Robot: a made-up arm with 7 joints. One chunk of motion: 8 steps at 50 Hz.
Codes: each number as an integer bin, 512 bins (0 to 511) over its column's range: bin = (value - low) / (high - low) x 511, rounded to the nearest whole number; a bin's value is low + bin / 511 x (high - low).
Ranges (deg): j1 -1..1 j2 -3..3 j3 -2..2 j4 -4..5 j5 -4..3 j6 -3..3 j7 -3..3
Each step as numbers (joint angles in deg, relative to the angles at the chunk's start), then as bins.
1 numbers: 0.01 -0.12 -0.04 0.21 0.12 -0.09 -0.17
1 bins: 258 245 250 239 301 248 241
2 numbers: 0.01 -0.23 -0.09 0.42 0.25 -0.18 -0.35
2 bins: 258 236 244 251 310 240 226
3 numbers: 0.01 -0.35 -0.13 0.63 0.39 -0.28 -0.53
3 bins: 258 226 239 263 320 232 210
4 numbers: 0.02 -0.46 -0.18 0.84 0.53 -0.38 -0.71
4 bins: 261 216 233 275 331 223 195
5 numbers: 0.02 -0.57 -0.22 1.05 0.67 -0.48 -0.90
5 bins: 261 207 227 287 341 215 179
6 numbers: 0.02 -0.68 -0.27 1.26 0.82 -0.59 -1.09
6 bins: 261 198 221 299 352 205 163
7 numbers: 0.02 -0.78 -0.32 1.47 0.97 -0.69 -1.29
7 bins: 261 189 215 311 363 197 146
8 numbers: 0.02 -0.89 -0.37 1.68 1.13 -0.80 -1.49
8 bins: 261 180 208 322 374 187 129
